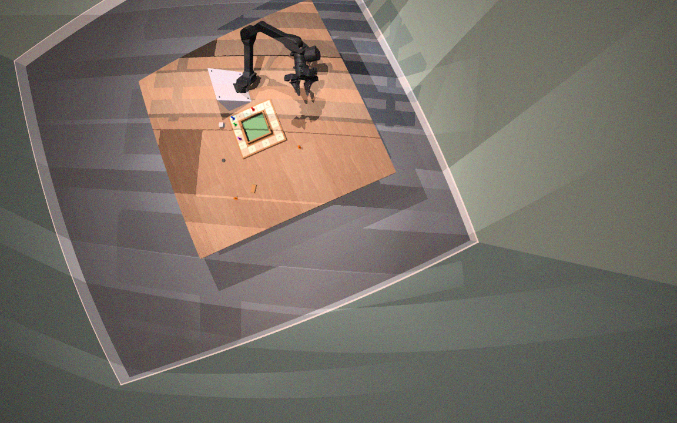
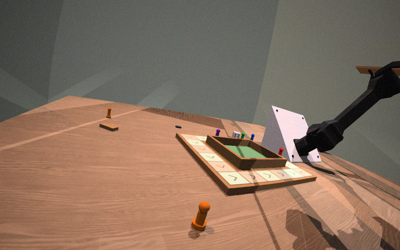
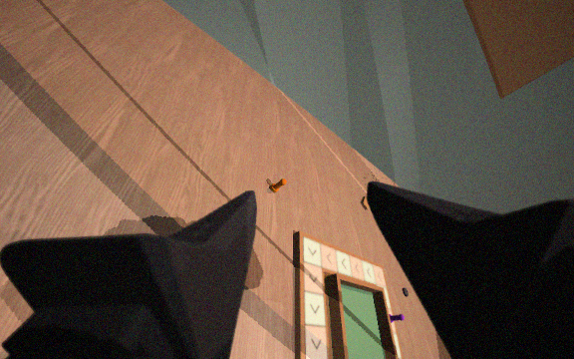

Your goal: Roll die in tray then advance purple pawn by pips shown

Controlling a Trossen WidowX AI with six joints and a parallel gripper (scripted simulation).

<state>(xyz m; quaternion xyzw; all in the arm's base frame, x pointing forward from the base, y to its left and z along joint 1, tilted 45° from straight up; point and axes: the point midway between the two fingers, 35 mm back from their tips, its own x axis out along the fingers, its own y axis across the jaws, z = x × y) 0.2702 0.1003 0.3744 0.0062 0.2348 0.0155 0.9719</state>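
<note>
The white die lies 520 mm to the right of my gripper tip, 200 mm below it and 150 mm behind it. Also, from my gripper tip: purple pawn: 440 mm to the right, 180 mm below, 20 mm behind; then red pawn: 300 mm to the right, 180 mm below, 150 mm behind; then green pawn: 430 mm to the right, 180 mm below, 110 mm behind.
</note>
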